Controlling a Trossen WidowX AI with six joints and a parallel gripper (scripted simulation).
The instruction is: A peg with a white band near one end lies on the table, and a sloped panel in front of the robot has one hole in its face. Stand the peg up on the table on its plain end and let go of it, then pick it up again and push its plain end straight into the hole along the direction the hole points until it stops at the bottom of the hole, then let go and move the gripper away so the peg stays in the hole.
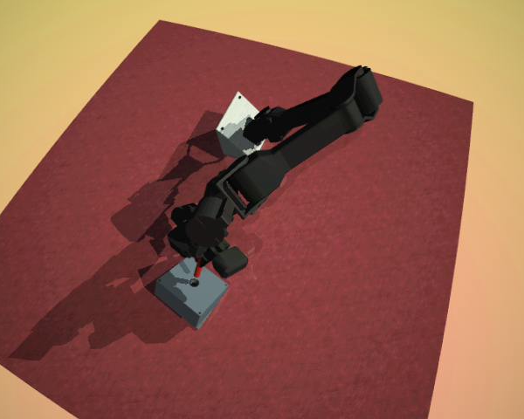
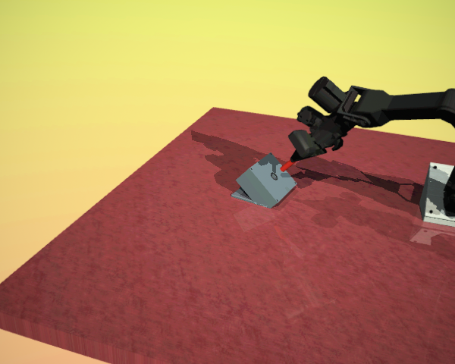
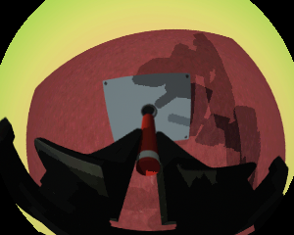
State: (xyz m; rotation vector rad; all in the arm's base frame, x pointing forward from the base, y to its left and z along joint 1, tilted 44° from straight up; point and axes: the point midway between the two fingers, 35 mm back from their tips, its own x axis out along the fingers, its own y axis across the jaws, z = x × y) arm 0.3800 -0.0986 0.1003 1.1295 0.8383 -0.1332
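The grey sloped panel lies 60 mm ahead of my gripper tip, 20 mm to the right of it and 80 mm below it. From my gripper tip the other things lie so: red peg: 10 mm behind, 10 mm above.
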